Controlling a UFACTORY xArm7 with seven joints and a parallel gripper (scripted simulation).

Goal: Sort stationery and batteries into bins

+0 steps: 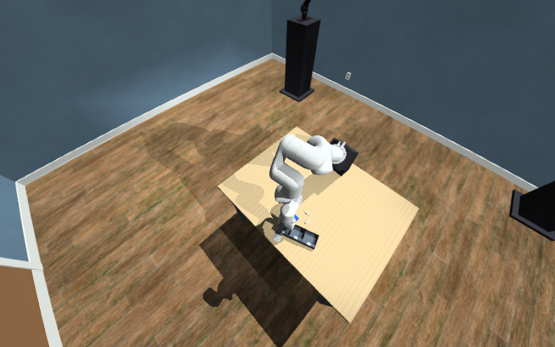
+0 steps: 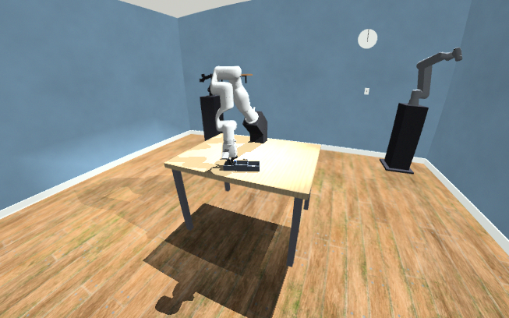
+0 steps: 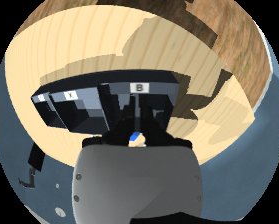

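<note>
Right now the dark double bin is 20 mm behind my hand, 80 mm to the left of it and 20 mm below it. Round my hand: pencil sharpener: 120 mm behind, 60 mm to the right, 30 mm below; blue block: 90 mm behind, 40 mm below; orange battery: 130 mm behind, 140 mm to the right, 30 mm below.
</note>
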